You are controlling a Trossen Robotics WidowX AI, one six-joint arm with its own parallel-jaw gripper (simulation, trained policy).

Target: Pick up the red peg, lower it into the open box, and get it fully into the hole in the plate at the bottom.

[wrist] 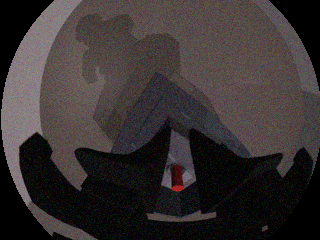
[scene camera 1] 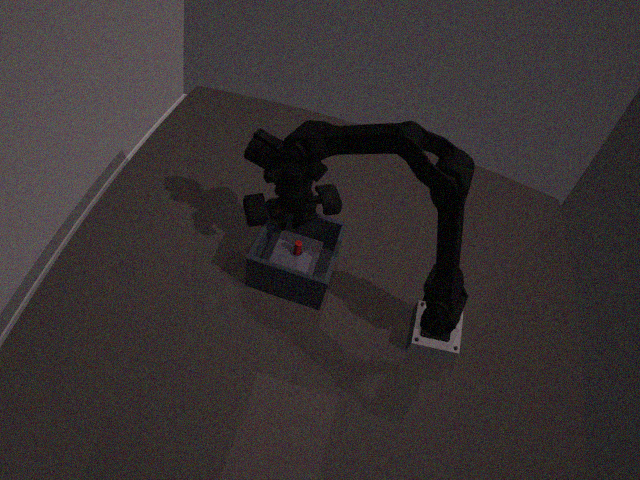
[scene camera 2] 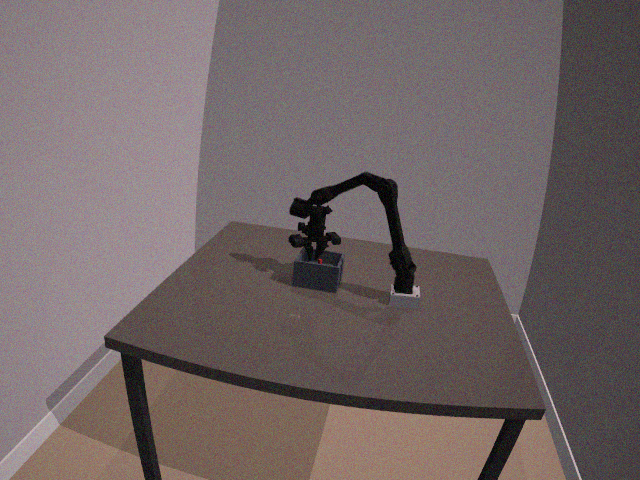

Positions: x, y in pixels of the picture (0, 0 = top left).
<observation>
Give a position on a pale plate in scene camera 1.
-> At 282, 254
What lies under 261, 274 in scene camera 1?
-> A box.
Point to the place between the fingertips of my gripper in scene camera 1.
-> At 288, 228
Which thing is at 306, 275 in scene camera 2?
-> A box.
</observation>
